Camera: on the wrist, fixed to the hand. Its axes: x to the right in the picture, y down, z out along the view.
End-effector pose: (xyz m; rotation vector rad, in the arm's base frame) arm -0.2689 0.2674 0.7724 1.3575 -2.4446 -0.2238
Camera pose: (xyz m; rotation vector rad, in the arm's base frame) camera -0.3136 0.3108 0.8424 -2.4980 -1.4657 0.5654
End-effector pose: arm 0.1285 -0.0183 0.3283 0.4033 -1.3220 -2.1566
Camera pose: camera 0.1796 -0.0815 0.3750 -0.9933 -0.3592 0.5921
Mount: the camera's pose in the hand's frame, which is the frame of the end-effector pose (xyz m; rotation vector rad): 0.0000 0.0792 -0.0501 0.0504 0.0734 3.0929
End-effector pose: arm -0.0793 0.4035 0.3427 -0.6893 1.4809 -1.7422
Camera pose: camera -0.1038 0.4277 0.2555 1.3303 0.6283 0.7546
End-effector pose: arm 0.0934 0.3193 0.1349 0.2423 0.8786 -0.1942
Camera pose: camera 0.0777 0.4094 0.1144 1.3069 -0.2568 2.6161
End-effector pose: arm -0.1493 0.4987 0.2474 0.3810 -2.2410 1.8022
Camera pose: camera -0.1757 0.5639 0.1855 1.8008 0.3147 -0.3485
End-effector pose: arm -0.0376 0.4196 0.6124 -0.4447 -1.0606 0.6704
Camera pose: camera -0.0151 0.4758 0.5409 1.3187 -0.5859 -2.1387
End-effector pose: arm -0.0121 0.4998 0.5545 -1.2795 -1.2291 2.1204
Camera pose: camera 0.0395 0.4808 0.4786 1.0170 -1.0141 -0.4433
